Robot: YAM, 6 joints.
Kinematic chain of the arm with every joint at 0, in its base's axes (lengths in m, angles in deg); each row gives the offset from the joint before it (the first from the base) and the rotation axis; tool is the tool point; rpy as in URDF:
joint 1: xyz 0 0 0.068 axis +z
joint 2: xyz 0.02 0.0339 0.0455 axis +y
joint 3: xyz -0.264 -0.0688 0 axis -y
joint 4: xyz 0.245 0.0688 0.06 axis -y
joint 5: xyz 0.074 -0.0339 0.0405 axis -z
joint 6: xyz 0.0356 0 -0.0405 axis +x
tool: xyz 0 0 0 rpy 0 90 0
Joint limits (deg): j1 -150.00..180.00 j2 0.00..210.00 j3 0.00..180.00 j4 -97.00..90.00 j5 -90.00..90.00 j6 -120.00..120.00
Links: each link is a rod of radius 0.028 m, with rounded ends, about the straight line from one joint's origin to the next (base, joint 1, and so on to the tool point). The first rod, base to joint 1, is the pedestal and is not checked.
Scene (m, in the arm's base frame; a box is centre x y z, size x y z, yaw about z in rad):
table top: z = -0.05
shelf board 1: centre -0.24 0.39 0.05 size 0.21 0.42 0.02 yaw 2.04
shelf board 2: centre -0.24 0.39 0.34 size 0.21 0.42 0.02 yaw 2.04
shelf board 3: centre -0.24 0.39 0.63 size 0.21 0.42 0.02 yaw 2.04
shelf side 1: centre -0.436 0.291 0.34 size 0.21 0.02 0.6 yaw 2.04
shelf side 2: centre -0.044 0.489 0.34 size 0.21 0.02 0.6 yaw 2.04
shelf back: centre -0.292 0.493 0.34 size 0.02 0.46 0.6 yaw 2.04
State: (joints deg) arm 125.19 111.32 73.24 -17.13 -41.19 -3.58
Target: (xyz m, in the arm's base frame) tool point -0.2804 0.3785 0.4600
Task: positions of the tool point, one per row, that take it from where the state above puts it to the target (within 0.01 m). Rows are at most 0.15 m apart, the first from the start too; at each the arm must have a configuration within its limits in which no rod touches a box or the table.
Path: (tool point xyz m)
1: -0.2194 0.2445 0.1785
2: -0.1796 0.1741 0.1728
3: -0.1985 0.1960 0.2601
4: -0.1968 0.1936 0.3597
5: -0.1718 0.1643 0.4600
6: -0.2036 0.2153 0.4777
7: -0.2334 0.2695 0.4838
8: -0.2594 0.3247 0.4777
9: -0.2804 0.3785 0.4600

